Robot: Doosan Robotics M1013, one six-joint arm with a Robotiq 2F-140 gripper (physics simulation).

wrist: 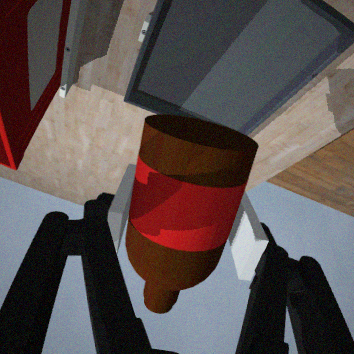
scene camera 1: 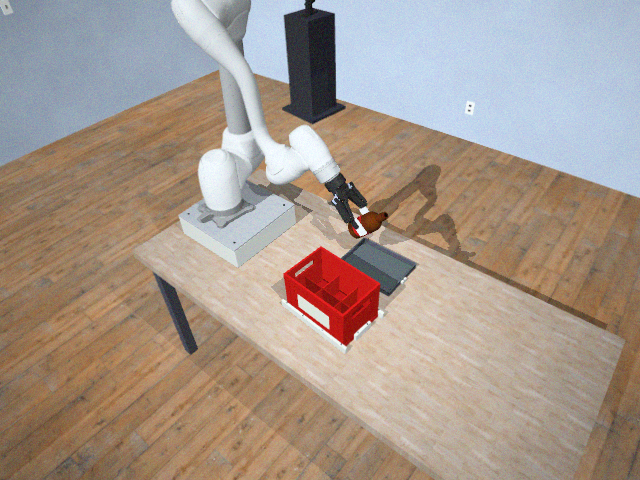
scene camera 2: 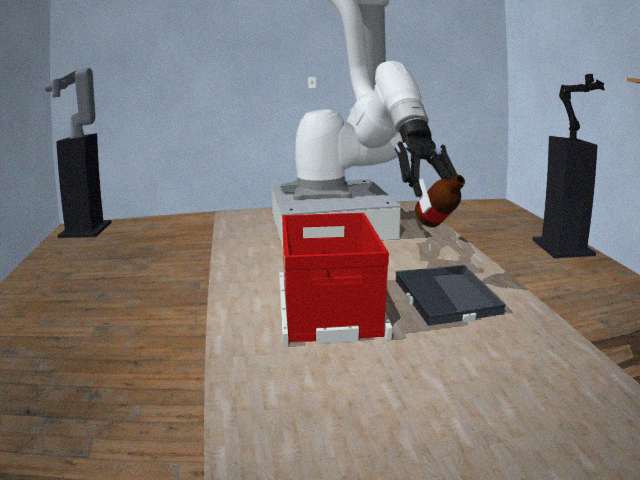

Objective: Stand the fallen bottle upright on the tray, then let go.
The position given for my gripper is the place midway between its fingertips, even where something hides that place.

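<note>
Looking through scene camera 2, I see a brown bottle (scene camera 2: pixel 445 195) and my gripper (scene camera 2: pixel 441 209). The wrist view gives me the bottle (wrist: pixel 190 174) again, and with it my own gripper (wrist: pixel 182 192). In scene camera 1, too, I can see my gripper (scene camera 1: pixel 368 228).
</note>
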